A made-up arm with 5 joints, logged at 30 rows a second.
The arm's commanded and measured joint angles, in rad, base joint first. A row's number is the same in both.
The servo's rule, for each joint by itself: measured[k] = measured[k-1] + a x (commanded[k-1-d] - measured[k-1]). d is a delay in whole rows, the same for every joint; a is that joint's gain. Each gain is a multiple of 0.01, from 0.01 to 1. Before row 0 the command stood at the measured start. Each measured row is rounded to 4 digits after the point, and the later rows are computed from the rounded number. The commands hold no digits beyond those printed.
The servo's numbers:
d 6
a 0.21 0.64 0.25 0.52 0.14
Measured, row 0: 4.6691, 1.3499, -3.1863, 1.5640, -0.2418
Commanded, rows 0 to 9: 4.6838, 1.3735, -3.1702, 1.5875, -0.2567; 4.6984, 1.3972, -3.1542, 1.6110, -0.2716; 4.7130, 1.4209, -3.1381, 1.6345, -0.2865; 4.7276, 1.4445, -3.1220, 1.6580, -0.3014; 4.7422, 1.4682, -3.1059, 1.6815, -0.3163; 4.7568, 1.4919, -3.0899, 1.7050, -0.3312; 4.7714, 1.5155, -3.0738, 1.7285, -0.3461; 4.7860, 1.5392, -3.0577, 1.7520, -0.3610; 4.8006, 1.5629, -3.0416, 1.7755, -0.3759; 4.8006, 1.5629, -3.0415, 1.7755, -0.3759
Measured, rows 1 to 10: 4.6691, 1.3499, -3.1863, 1.5640, -0.2418; 4.6691, 1.3499, -3.1863, 1.5640, -0.2418; 4.6691, 1.3499, -3.1863, 1.5640, -0.2418; 4.6691, 1.3499, -3.1863, 1.5640, -0.2418; 4.6691, 1.3499, -3.1863, 1.5640, -0.2418; 4.6691, 1.3499, -3.1863, 1.5640, -0.2418; 4.6722, 1.3650, -3.1823, 1.5762, -0.2439; 4.6777, 1.3856, -3.1753, 1.5943, -0.2478; 4.6851, 1.4082, -3.1660, 1.6152, -0.2532; 4.6940, 1.4314, -3.1550, 1.6375, -0.2599
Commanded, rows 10 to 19: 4.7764, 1.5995, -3.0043, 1.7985, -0.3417; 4.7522, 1.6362, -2.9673, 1.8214, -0.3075; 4.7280, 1.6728, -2.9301, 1.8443, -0.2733; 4.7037, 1.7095, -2.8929, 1.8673, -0.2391; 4.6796, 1.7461, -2.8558, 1.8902, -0.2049; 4.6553, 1.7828, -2.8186, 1.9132, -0.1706; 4.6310, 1.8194, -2.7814, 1.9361, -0.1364; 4.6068, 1.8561, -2.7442, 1.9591, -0.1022; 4.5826, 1.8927, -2.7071, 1.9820, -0.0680; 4.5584, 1.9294, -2.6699, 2.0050, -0.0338
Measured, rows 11 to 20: 4.7041, 1.4550, -3.1427, 1.6604, -0.2678; 4.7152, 1.4786, -3.1295, 1.6836, -0.2767; 4.7270, 1.5022, -3.1156, 1.7069, -0.2864; 4.7394, 1.5259, -3.1011, 1.7304, -0.2968; 4.7523, 1.5496, -3.0862, 1.7539, -0.3079; 4.7624, 1.5581, -3.0750, 1.7651, -0.3174; 4.7653, 1.5846, -3.0573, 1.7825, -0.3208; 4.7625, 1.6176, -3.0348, 1.8027, -0.3189; 4.7553, 1.6529, -3.0086, 1.8243, -0.3125; 4.7445, 1.6891, -2.9797, 1.8467, -0.3022
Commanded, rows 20 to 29: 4.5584, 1.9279, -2.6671, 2.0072, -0.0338; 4.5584, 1.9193, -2.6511, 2.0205, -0.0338; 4.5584, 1.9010, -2.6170, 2.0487, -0.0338; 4.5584, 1.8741, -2.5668, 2.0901, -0.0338; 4.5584, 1.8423, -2.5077, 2.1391, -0.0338; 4.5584, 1.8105, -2.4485, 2.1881, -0.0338; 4.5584, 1.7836, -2.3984, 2.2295, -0.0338; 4.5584, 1.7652, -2.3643, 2.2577, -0.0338; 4.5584, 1.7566, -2.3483, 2.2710, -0.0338; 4.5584, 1.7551, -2.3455, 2.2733, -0.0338
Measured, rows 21 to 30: 4.7309, 1.7256, -2.9487, 1.8693, -0.2886; 4.7150, 1.7622, -2.9162, 1.8921, -0.2721; 4.6974, 1.7988, -2.8825, 1.9150, -0.2531; 4.6784, 1.8355, -2.8479, 1.9379, -0.2320; 4.6583, 1.8721, -2.8127, 1.9608, -0.2090; 4.6373, 1.9088, -2.7770, 1.9838, -0.1845; 4.6207, 1.9210, -2.7495, 1.9960, -0.1634; 4.6076, 1.9199, -2.7249, 2.0087, -0.1453; 4.5973, 1.9078, -2.6979, 2.0295, -0.1297; 4.5891, 1.8862, -2.6651, 2.0610, -0.1163
